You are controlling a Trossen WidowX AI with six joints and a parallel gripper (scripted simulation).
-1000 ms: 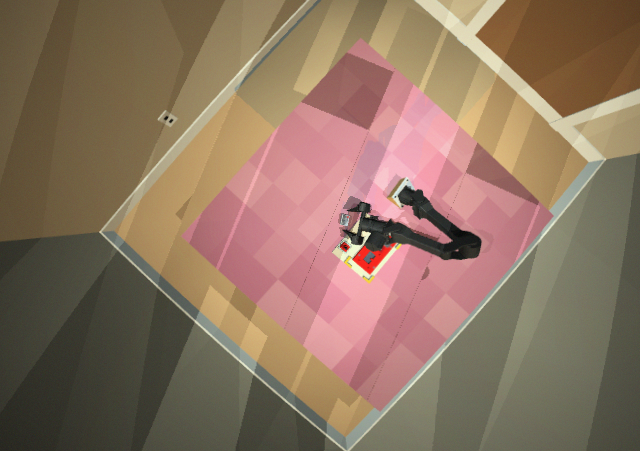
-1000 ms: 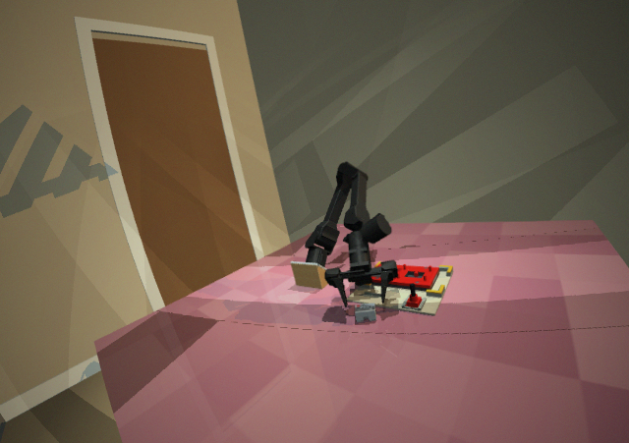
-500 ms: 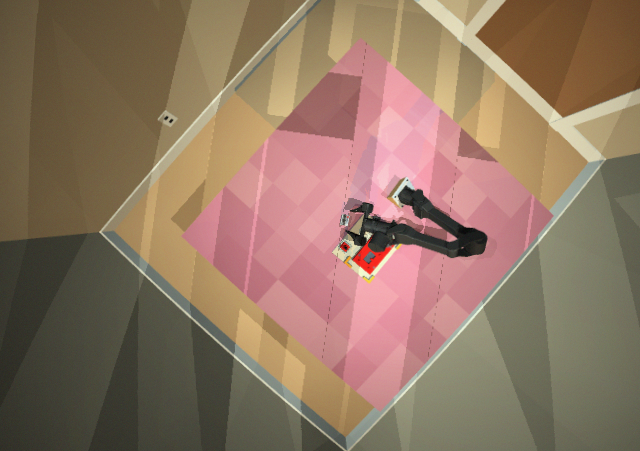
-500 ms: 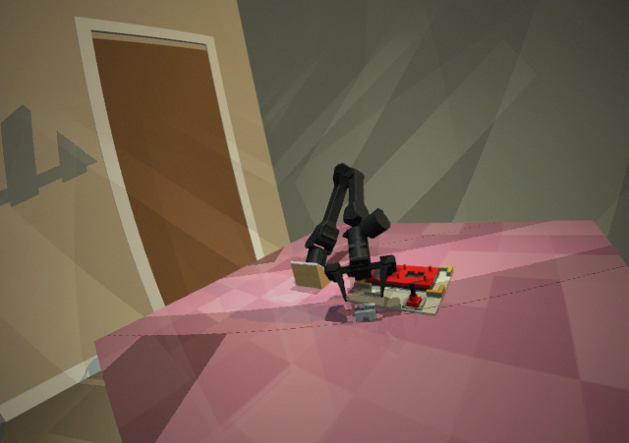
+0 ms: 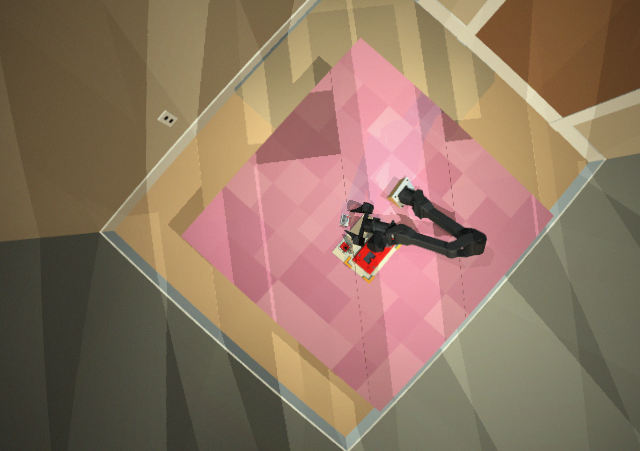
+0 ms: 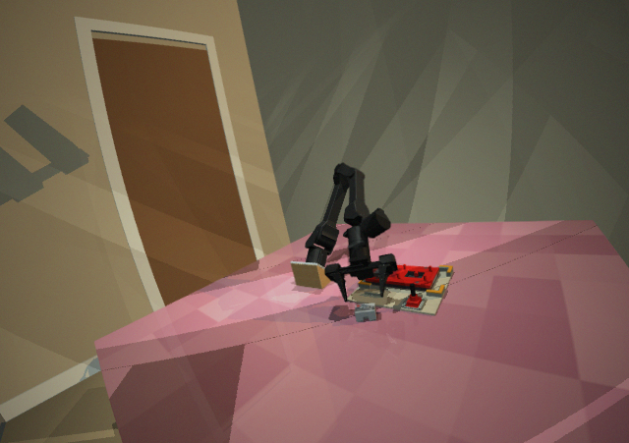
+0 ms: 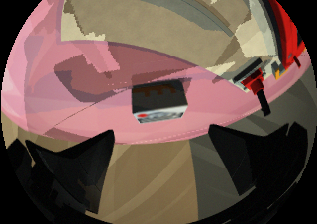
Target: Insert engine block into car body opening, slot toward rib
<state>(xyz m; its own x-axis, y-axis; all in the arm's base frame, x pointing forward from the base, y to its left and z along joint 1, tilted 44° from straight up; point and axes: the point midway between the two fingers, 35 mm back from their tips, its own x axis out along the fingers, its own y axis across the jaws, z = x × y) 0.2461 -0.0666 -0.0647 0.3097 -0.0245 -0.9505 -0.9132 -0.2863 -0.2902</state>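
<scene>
My gripper tip is now 40 mm above the engine block, 10 mm to the left of it and 10 mm short of it. The rest, counted from my gripper tip: cream base board (170 mm to the left, 40 mm below, 40 mm ahead); dark upright peg (100 mm ahead, 70 mm to the left, 10 mm below).
</scene>
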